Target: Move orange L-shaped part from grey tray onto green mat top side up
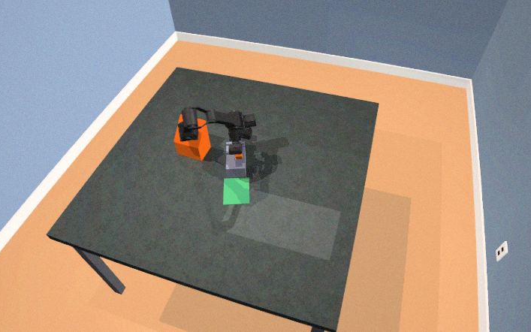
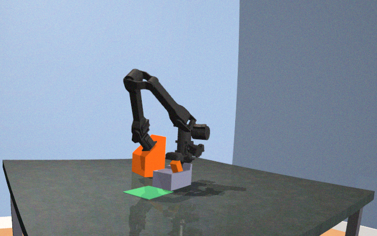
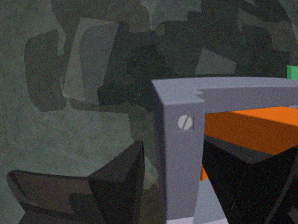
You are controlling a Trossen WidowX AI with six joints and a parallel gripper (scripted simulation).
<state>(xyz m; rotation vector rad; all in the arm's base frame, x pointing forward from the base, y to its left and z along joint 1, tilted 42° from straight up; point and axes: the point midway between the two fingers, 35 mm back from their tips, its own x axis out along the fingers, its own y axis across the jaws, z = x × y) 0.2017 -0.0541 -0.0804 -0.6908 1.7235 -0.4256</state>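
The orange L-shaped part lies 40 mm to the right of my gripper tip, 10 mm ahead of it and 10 mm above it. The rest, counted from my gripper tip: green mat (220 mm to the right, 50 mm below, 50 mm ahead).
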